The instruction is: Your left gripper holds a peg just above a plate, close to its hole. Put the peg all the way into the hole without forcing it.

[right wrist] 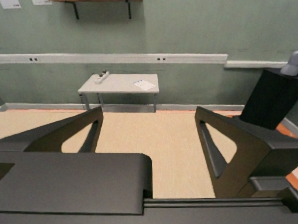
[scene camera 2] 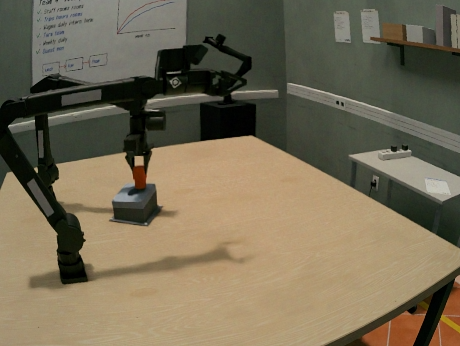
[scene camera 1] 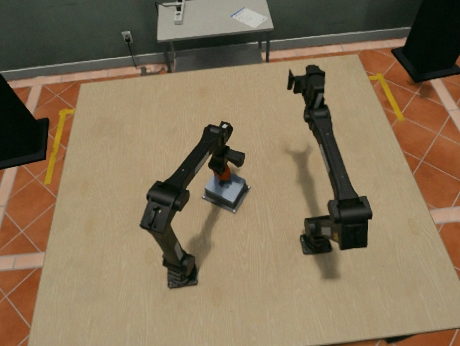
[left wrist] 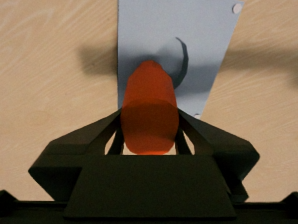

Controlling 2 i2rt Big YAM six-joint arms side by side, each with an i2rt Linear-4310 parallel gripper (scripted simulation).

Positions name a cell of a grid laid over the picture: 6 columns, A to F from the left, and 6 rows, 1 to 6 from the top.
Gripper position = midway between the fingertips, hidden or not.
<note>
In view: the left gripper (left wrist: D4), the right gripper (scene camera 2: D2) and an orange-red peg (left wrist: D4).
The right gripper is seen too in the right wrist view (right wrist: D3). The right wrist view does not show the orange-red peg: it is out of frame.
</note>
